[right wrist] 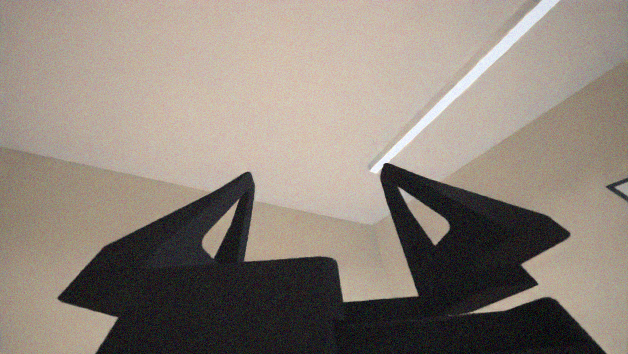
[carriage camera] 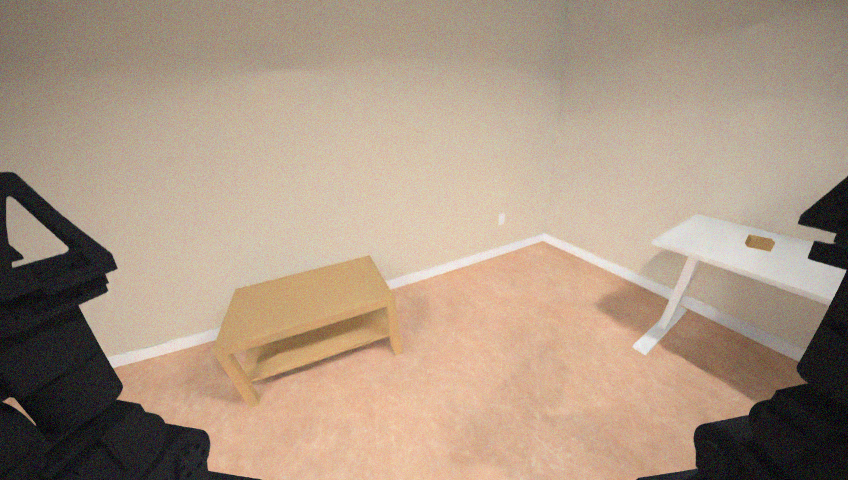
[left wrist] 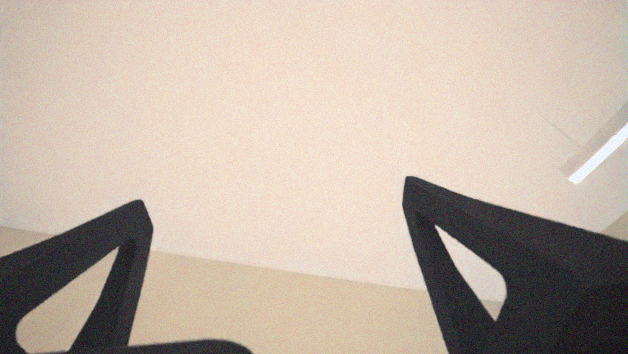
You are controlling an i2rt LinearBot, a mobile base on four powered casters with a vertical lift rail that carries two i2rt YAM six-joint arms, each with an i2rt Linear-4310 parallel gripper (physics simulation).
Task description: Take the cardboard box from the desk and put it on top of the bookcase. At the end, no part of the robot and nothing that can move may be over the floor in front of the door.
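Places are measured from the left arm's base along level axes (x ahead, y left, z up), in millimetres.
Where they show: left gripper, fingertip midpoint: (left wrist: 277, 202); right gripper, fingertip midpoint: (right wrist: 317, 174).
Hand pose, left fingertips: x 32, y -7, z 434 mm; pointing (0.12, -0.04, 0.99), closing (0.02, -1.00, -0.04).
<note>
After its pixels a point has its place.
The cardboard box (carriage camera: 759, 242) @[x 858, y -1951, z -91 mm], small and brown, lies on the white desk (carriage camera: 708, 233) @[x 1061, y -1881, z -127 mm] at the right of the carriage view. My left gripper (left wrist: 277, 202) @[x 32, y -7, z 434 mm] is open and empty, its fingers pointing up toward the ceiling; part of it shows at the left edge of the carriage view. My right gripper (right wrist: 317, 174) @[x 34, y -652, z 441 mm] is open and empty, also pointing up at the ceiling; part of it shows at the right edge of the carriage view, in front of the desk's right end. Both grippers are far from the box. The bookcase and the door do not show in these views.
A low wooden table (carriage camera: 309, 294) @[x 1027, y 415, z -396 mm] with a lower shelf stands against the wall left of the middle. The room's corner lies between it and the desk. A wall outlet (carriage camera: 501, 218) @[x 2252, y -982, z -439 mm] is near the corner. A ceiling lamp (left wrist: 600, 154) @[x 763, y -1161, z 1230 mm] (right wrist: 465, 85) @[x 281, y -1431, z 1231 mm] hangs overhead.
</note>
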